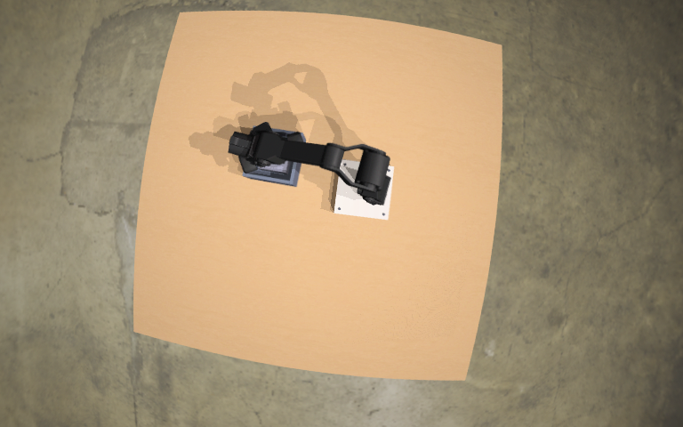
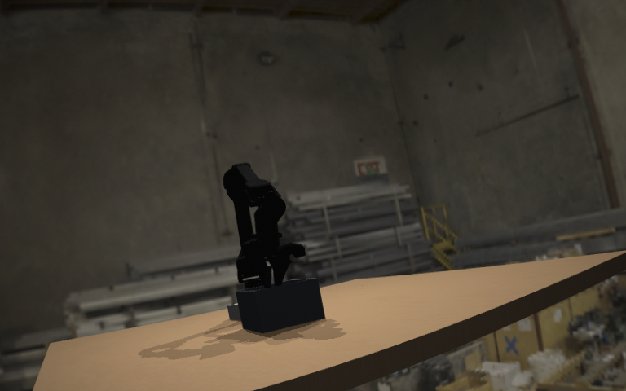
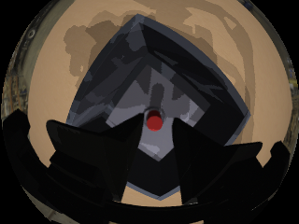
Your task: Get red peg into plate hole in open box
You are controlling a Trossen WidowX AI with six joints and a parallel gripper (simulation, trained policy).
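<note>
My gripper tip is 10 mm to the right of the red peg and 30 mm above it. From my gripper tip the other things lie so: grey plate: 10 mm to the left, 40 mm below; box: 10 mm to the left, 60 mm below.
</note>
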